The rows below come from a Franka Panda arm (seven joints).
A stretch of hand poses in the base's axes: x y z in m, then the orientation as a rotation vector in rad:
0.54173 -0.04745 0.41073 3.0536 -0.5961 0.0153
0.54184 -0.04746 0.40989 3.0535 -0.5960 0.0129
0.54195 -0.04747 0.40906 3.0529 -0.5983 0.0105
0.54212 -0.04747 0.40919 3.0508 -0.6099 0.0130
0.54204 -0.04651 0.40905 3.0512 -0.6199 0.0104
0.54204 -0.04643 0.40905 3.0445 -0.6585 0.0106
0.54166 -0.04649 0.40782 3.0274 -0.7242 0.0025
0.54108 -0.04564 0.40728 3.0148 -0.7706 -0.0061
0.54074 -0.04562 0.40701 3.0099 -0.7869 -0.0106
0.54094 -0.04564 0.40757 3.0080 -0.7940 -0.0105
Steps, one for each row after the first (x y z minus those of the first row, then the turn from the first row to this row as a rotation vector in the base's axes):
0.00011 -0.00001 -0.00084 0.0002 0.0015 0.0000
0.00022 -0.00002 -0.00167 0.0003 0.0031 -0.0015
0.00039 -0.00002 -0.00154 0.0002 0.0013 -0.0091
0.00031 0.00094 -0.00168 0.0029 0.0024 -0.0153
0.00031 0.00102 -0.00168 0.0042 0.0016 -0.0405
-0.00007 0.00096 -0.00291 0.0032 0.0064 -0.0841
-0.00065 0.00181 -0.00345 0.0033 0.0116 -0.1151
-0.00099 0.00183 -0.00372 0.0032 0.0144 -0.1261
-0.00079 0.00181 -0.00316 0.0031 0.0143 -0.1308

